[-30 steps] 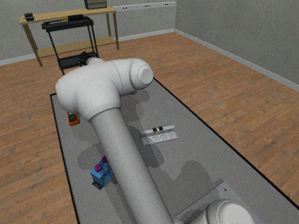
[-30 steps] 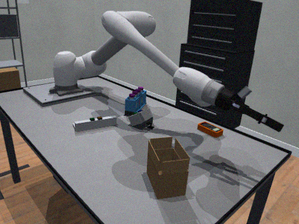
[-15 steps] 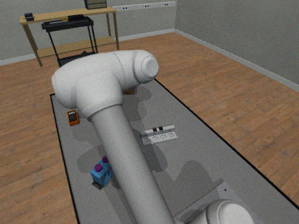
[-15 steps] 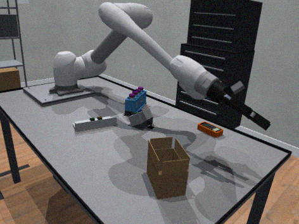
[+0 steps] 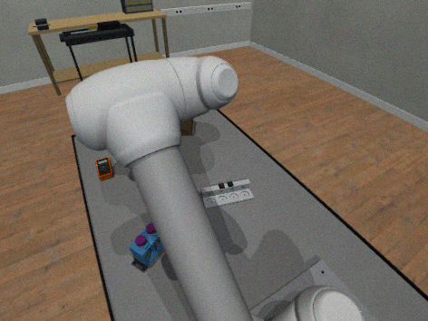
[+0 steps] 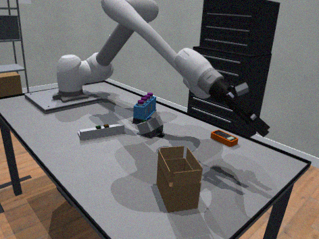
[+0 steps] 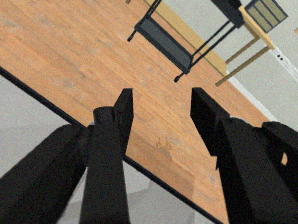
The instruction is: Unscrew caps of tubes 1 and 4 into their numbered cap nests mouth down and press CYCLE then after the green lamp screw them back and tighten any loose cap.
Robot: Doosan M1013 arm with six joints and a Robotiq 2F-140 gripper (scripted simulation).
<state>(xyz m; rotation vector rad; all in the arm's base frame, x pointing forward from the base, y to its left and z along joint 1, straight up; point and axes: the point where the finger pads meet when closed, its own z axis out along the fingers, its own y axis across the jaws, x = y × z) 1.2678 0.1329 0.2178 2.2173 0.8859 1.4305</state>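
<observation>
Right now my hand is 810 mm past the purple cap, 180 mm to the right of it and 130 mm above it. The rest, counted from my hand: orange meter 290 mm behind, 240 mm to the left, 230 mm below; then grey key housing 580 mm behind, 10 mm to the right, 190 mm below; then green ready key 590 mm behind, 30 mm to the right, 180 mm below.
</observation>
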